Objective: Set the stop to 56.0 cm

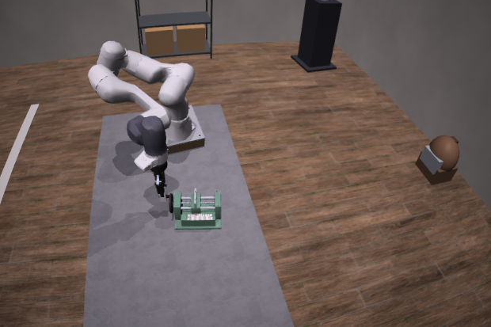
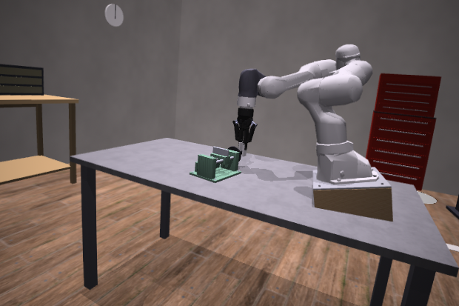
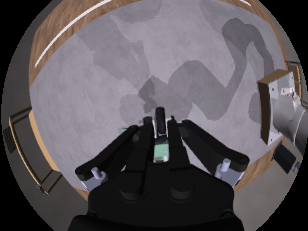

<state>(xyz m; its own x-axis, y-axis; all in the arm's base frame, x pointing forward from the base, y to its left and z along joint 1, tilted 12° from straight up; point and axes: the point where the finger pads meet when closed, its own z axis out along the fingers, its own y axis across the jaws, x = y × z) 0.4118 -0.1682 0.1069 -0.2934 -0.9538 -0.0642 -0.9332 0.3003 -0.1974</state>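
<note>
My hand is 8 cm short of the stop carriage, 12 cm to the right of it and 1 cm above it. The rest, counted from my hand: black handwheel: 1 cm ahead, 2 cm to the left, 2 cm below.
</note>
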